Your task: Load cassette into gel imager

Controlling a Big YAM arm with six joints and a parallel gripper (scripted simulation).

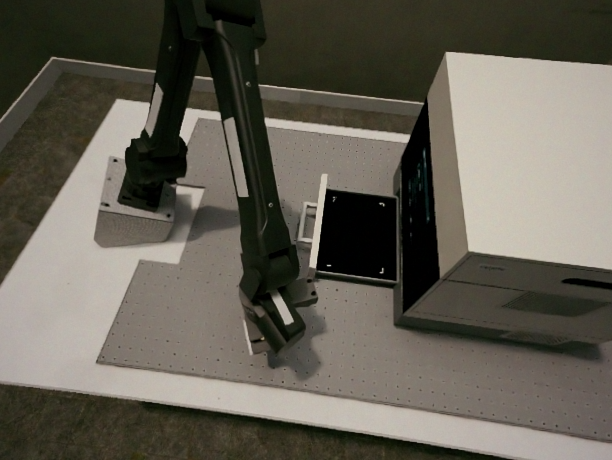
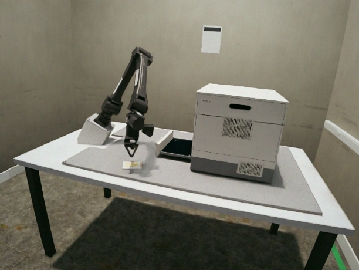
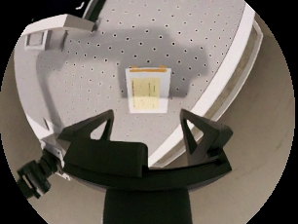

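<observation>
My gripper is now 1 cm short of the cassette and 7 cm above it. Round my hand: drawer 24 cm ahead, 24 cm to the left, 4 cm below.
</observation>
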